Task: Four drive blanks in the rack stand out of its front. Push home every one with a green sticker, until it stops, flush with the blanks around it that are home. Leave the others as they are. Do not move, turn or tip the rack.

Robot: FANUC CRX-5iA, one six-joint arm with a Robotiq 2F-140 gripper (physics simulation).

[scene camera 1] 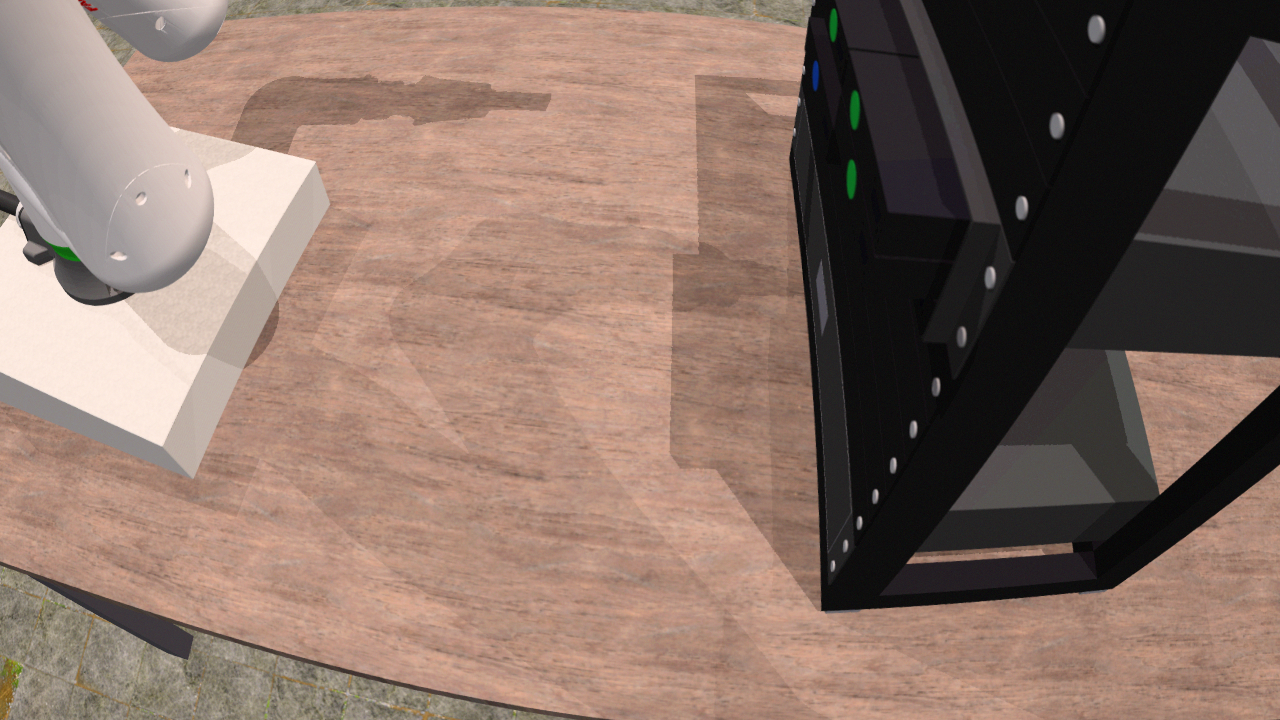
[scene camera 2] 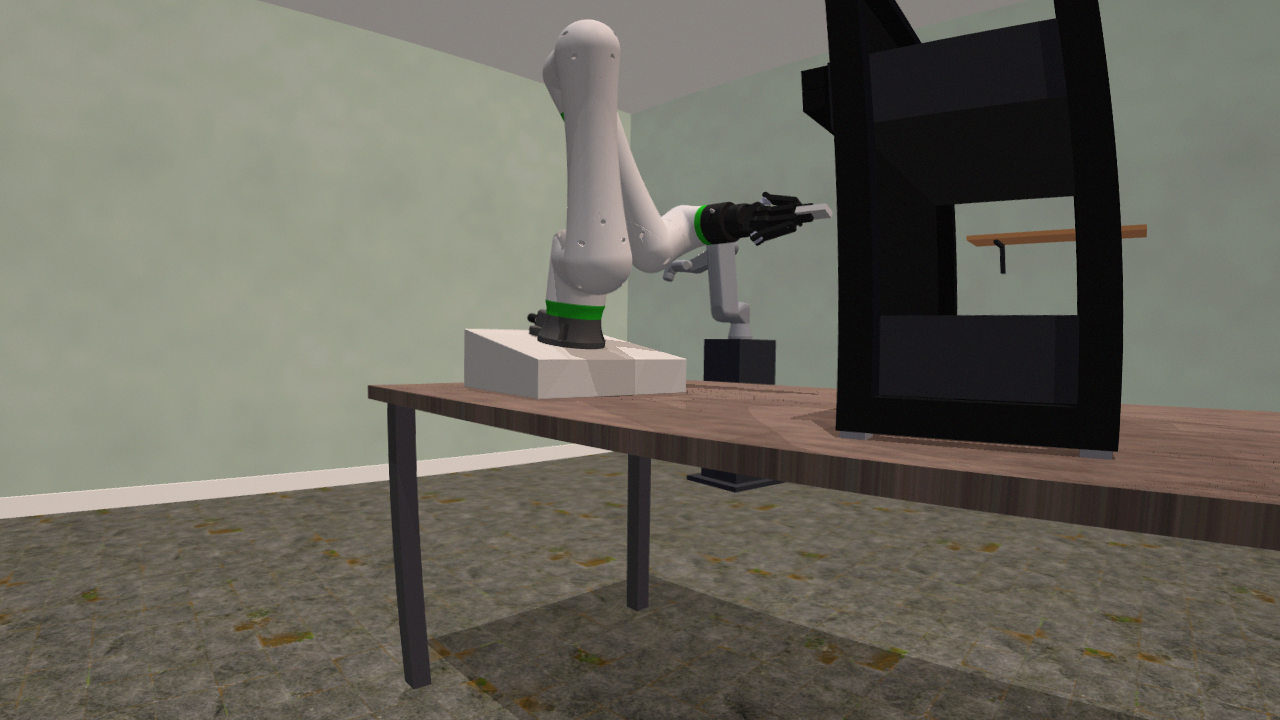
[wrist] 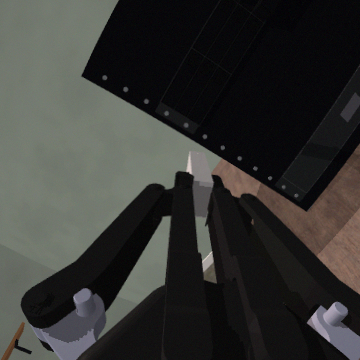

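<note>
The black rack point(scene camera 1: 1011, 376) point(scene camera 2: 854, 268) point(wrist: 280, 125) stands upright on the table. In scene camera 1, green stickers point(scene camera 1: 833, 25) point(scene camera 1: 854, 109) point(scene camera 1: 851, 179) and a blue sticker point(scene camera 1: 815, 75) show on the dark drive blanks at its upper front. How far each blank stands out is hard to tell. In the wrist view the rack front is very dark, with faint bay lines and no sticker visible. My gripper point(scene camera 2: 821, 212) point(wrist: 194, 165) is shut and empty, pointing toward the rack, with a visible gap before its front post in scene camera 2. Scene camera 1 does not show the gripper.
A dark box-shaped unit point(scene camera 1: 930, 170) point(scene camera 2: 814, 89) juts from the rack's upper front, above the gripper's height. The arm stands on a white base block point(scene camera 1: 223, 277) point(scene camera 2: 501, 367) on the wooden table point(scene camera 1: 501, 537) point(scene camera 2: 716, 438). Another arm on a black pedestal point(scene camera 2: 738, 360) stands behind.
</note>
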